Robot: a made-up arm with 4 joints.
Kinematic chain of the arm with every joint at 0, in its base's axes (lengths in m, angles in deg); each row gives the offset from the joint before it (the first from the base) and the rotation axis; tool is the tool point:
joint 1: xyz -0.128 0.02 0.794 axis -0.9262 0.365 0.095
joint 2: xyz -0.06 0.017 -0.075 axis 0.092 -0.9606 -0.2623
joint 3: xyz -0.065 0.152 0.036 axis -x
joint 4: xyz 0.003 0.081 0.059 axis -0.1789 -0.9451 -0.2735
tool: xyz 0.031 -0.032 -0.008
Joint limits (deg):
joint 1: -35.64..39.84
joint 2: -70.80..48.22
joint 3: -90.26..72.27
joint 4: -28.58..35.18
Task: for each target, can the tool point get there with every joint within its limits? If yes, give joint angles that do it. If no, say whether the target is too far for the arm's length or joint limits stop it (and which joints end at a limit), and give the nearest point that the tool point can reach.
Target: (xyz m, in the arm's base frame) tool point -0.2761 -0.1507 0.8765
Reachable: no: joint limits stop it (at a limit: joint 1, joint 4) | nearest point -0.2127 0.1063 0.8489 | short by 0.266 m
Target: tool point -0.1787 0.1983 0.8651
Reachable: yes | joints -18.78 -46.41 -38.96 -20.41
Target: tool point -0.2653 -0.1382 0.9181
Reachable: no: joint limits stop it (at a limit: joint 1, joint 4) | nearest point -0.2107 0.1077 0.8596 | short by 0.259 m
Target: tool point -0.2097 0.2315 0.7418
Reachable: yes | joints 25.82 -32.03 3.53 26.61
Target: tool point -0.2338 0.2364 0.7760
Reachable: yes | joints 5.95 28.80 -4.25 -12.78
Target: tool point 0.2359 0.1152 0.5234
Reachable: no: too far | nearest point -0.1551 0.1556 0.7139 | short by 0.437 m
